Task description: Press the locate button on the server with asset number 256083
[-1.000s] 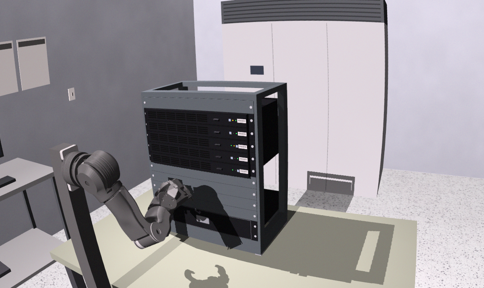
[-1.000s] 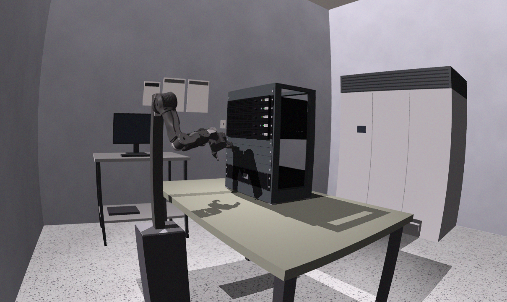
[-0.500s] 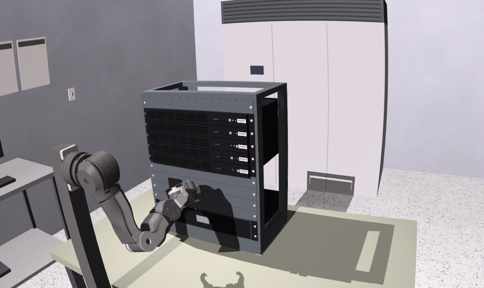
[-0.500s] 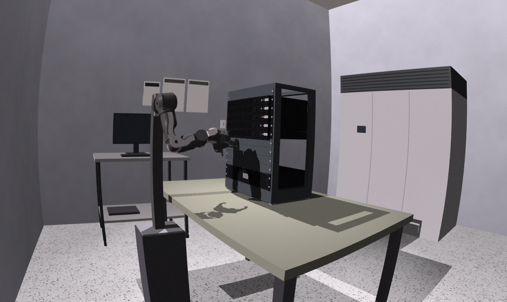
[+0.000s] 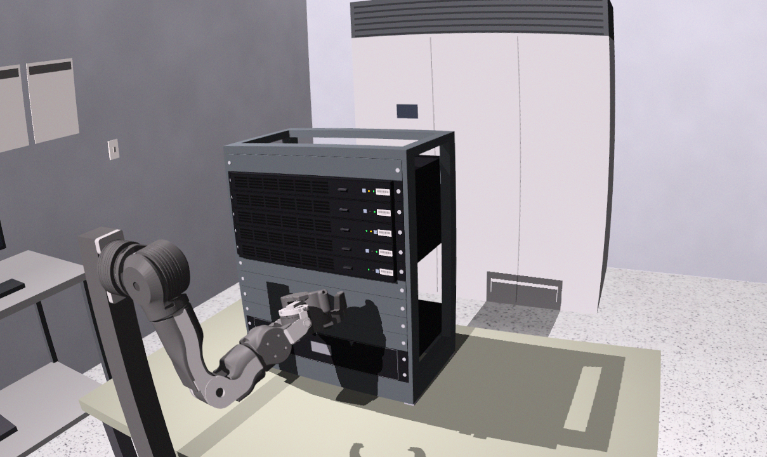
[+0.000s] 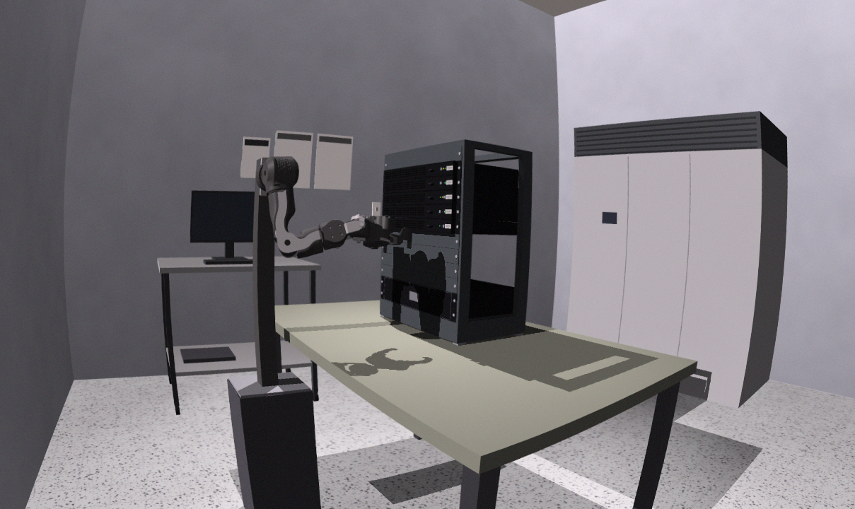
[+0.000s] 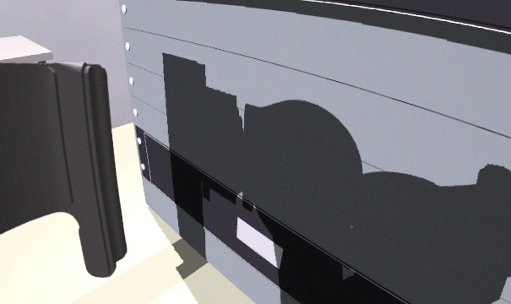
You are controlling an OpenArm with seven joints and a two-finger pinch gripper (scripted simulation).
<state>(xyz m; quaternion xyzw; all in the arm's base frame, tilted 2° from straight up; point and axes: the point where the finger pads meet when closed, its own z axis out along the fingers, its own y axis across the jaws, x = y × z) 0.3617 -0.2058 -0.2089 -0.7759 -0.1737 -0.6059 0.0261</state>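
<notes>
Now: hand 110 mm short of the pale square button, 80 mm to the left of it and 50 mm below it.
</notes>
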